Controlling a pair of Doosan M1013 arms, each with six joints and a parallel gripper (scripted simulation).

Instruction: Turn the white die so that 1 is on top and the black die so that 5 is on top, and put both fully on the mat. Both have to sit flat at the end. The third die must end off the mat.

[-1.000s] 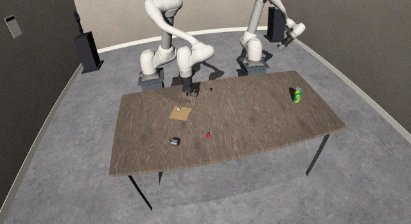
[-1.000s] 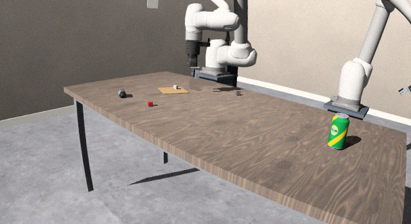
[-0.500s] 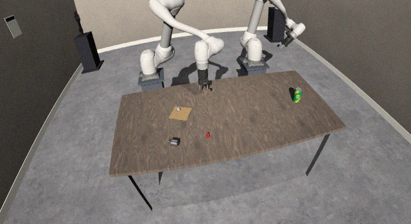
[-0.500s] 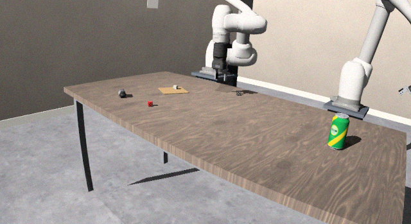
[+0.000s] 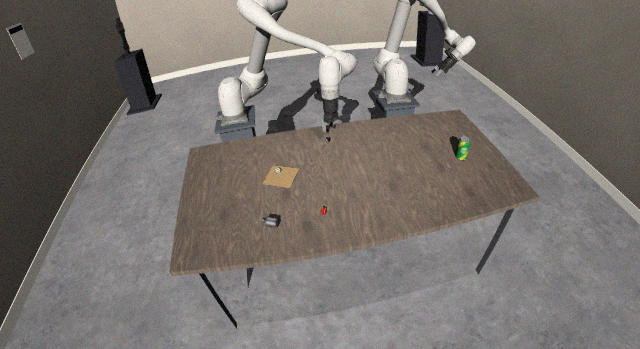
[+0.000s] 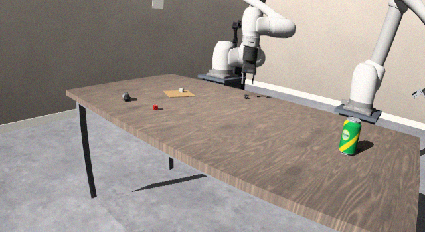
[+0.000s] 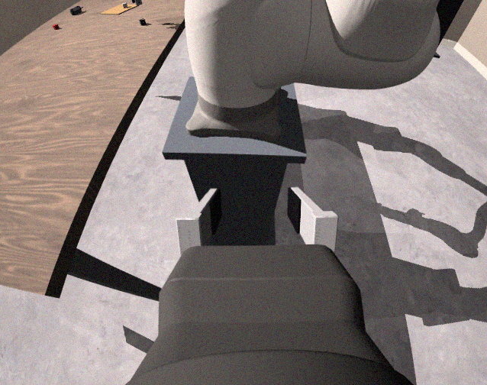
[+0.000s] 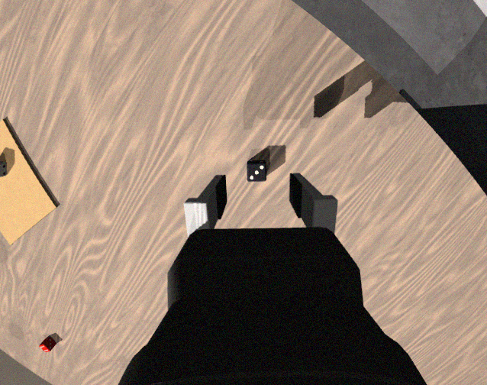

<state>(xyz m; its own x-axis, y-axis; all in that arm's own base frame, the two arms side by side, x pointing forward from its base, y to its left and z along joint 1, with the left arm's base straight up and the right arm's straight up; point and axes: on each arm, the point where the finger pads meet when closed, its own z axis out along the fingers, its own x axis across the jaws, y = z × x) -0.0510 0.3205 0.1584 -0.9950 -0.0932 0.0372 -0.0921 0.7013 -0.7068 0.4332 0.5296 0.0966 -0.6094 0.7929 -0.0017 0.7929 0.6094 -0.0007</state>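
My right gripper is now 90 mm above the black die. Round my right hand: tan mat 280 mm to the right, 240 mm ahead, 90 mm below; white die 290 mm to the right, 210 mm ahead, 80 mm below; red die 510 mm ahead, 120 mm to the right, 90 mm below.
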